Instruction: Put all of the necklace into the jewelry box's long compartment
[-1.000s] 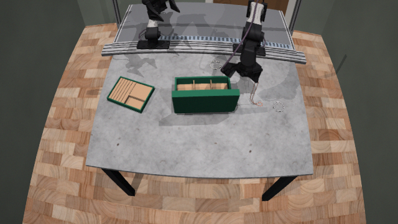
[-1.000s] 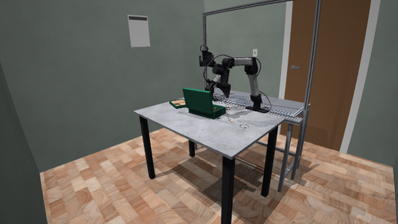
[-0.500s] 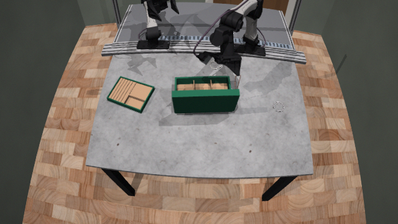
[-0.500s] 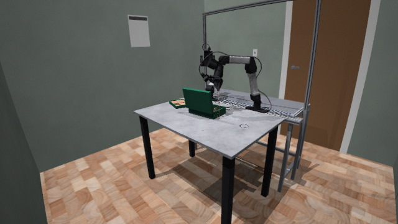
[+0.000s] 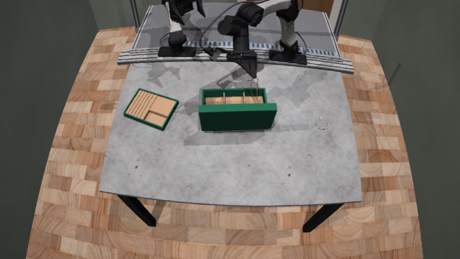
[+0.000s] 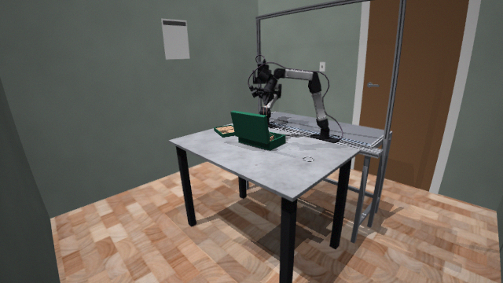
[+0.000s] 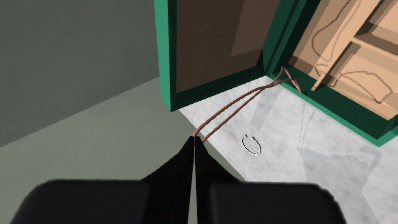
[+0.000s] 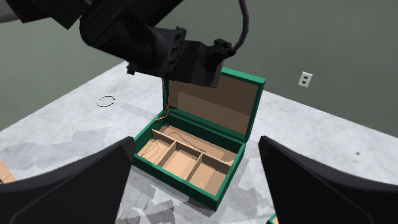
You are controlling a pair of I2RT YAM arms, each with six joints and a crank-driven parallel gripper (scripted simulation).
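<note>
Right now my left hand is 160 mm above the green jewelry box and 60 mm to the left of it. From my left hand the other things lie so: green-rimmed tray (430 mm to the right, 260 mm below, 20 mm behind).
</note>
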